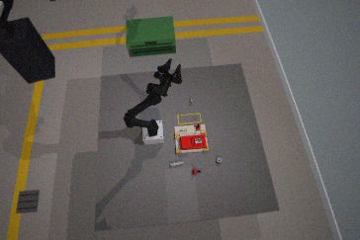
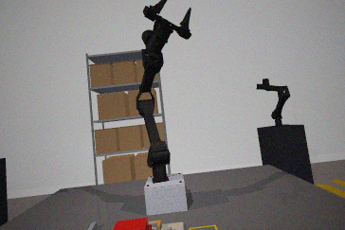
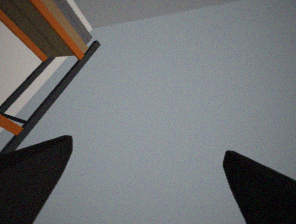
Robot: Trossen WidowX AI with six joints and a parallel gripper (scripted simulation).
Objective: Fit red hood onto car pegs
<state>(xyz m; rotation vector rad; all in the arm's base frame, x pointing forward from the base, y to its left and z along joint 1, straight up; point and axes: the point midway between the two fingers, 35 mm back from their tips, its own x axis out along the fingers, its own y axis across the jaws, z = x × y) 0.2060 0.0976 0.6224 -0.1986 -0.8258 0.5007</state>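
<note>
Right now my gripper tip is 71 cm above the red hood and 23 cm to the left of it. The rest, counted from my gripper tip: grey wheel 74 cm below, 43 cm to the right, 21 cm ahead; then grey engine block 72 cm below, 24 cm to the right, 10 cm ahead.
</note>
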